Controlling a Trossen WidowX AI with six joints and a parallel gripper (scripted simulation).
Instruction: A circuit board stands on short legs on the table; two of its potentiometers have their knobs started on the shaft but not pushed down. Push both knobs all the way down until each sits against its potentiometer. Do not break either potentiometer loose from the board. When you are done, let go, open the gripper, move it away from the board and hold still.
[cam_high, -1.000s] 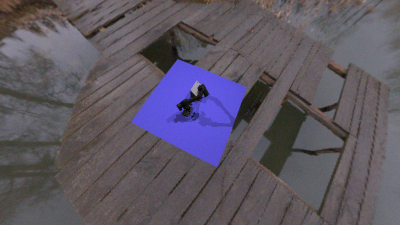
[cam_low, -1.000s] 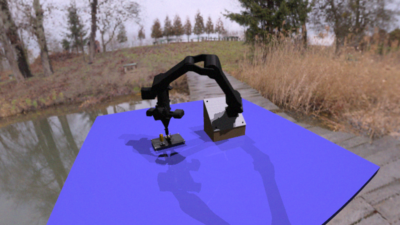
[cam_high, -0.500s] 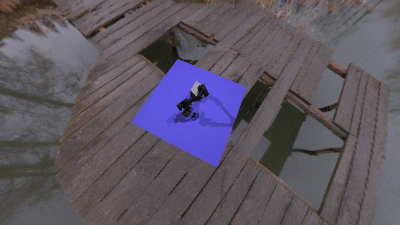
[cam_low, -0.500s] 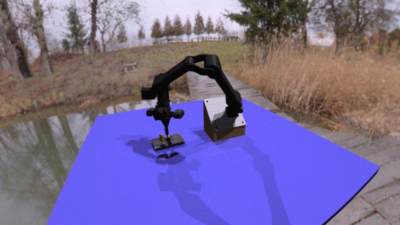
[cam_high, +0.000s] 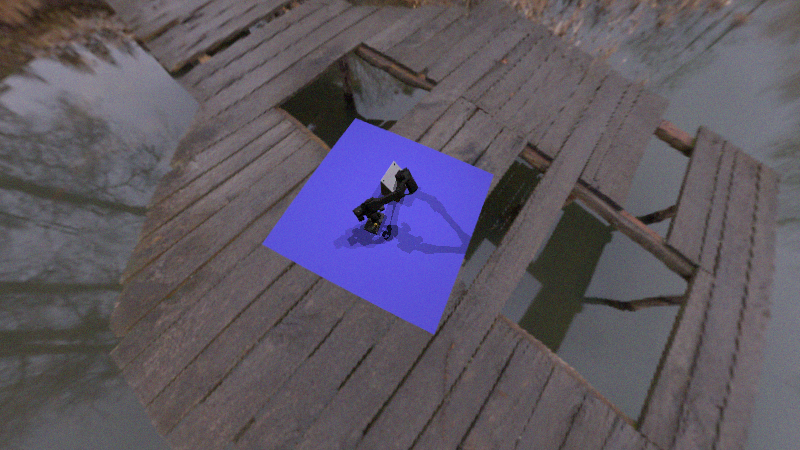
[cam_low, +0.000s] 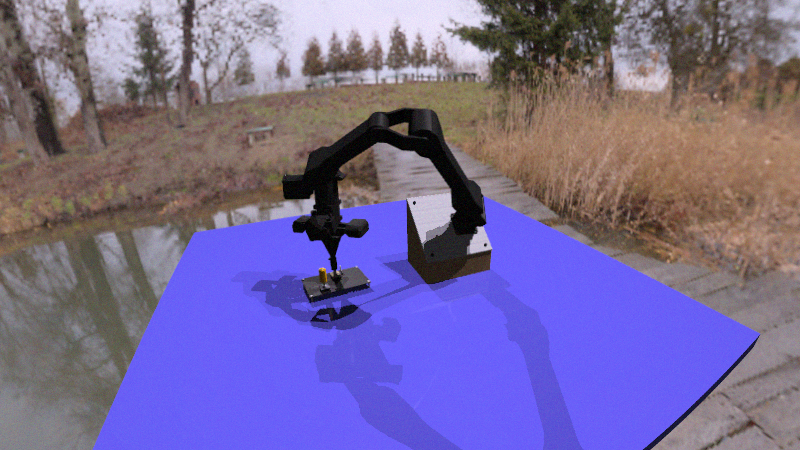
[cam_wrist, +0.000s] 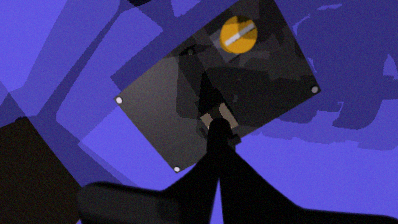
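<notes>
Now: the black knob 10 mm below my gripper tip. Also, from my gripper tip: orange knob 60 mm to the left, 30 mm ahead, 10 mm below.
</notes>
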